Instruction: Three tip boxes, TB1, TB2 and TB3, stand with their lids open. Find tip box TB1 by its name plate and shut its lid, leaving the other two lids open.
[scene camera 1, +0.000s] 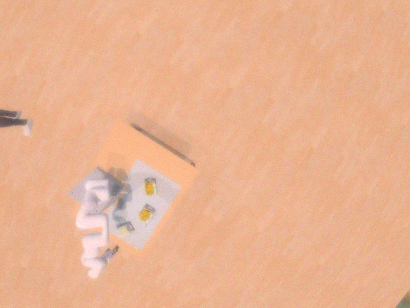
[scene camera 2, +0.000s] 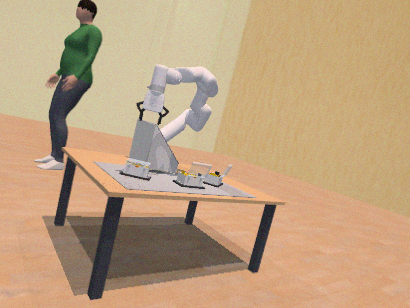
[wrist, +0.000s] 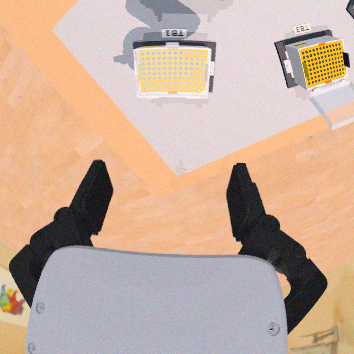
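Seen in the pictures: gripper, fingertip midpoint: (scene camera 1: 113, 247) (scene camera 2: 149, 122) (wrist: 167, 176); arm's base, link origin: (scene camera 2: 159, 138).
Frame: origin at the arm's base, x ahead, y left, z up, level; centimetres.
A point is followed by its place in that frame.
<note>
Tip box TB1 (scene camera 1: 125, 228) @[x 35.5, y -16.7, z -11.4 cm] (scene camera 2: 137, 169) @[x 39.7, y -23.3, z -14.9 cm] (wrist: 173, 75) @[x 36.2, y -22.0, z -11.4 cm], with its name plate (wrist: 174, 33) @[x 29.7, y -19.2, z -18.9 cm] readable in the wrist view, has its clear lid down over the pale yellow tips. Tip box TB3 (scene camera 1: 146, 213) @[x 41.6, y 9.3, z -13.4 cm] (scene camera 2: 190, 178) (wrist: 325, 65) @[x 42.2, y 7.3, z -13.4 cm] has its lid (wrist: 334, 102) @[x 48.7, y 6.5, z -9.8 cm] standing open. The third tip box (scene camera 1: 150, 187) (scene camera 2: 214, 178) @[x 34.2, y 27.6, z -14.6 cm] also has its lid up; its name plate cannot be read. My gripper (scene camera 1: 115, 248) @[x 38.2, y -22.2, z 9.8 cm] (scene camera 2: 150, 122) @[x 38.2, y -22.2, z 9.8 cm] (wrist: 167, 176) @[x 38.2, y -22.2, z 9.8 cm] is open and empty, fingers wide apart. It hangs well above the table, clear of TB1 and beyond the table's corner in the wrist view.
The boxes stand on a grey mat (scene camera 1: 170, 188) @[x 43.7, y 41.6, z -19.1 cm] (scene camera 2: 115, 173) @[x 37.1, y -33.2, z -19.1 cm] (wrist: 240, 115) @[x 51.3, y -12.6, z -19.1 cm] on the wooden table (scene camera 1: 112, 137) @[x -29.3, y 41.9, z -19.4 cm] (scene camera 2: 82, 160) @[x 14.8, y -46.7, z -19.4 cm] (wrist: 120, 135) @[x 45.4, y -41.2, z -19.4 cm]. A grey slanted panel (scene camera 2: 142, 142) @[x -3.0, y -10.0, z -5.1 cm] rises behind TB1 near the arm's base. A person in green (scene camera 2: 80, 55) stands behind the table.
</note>
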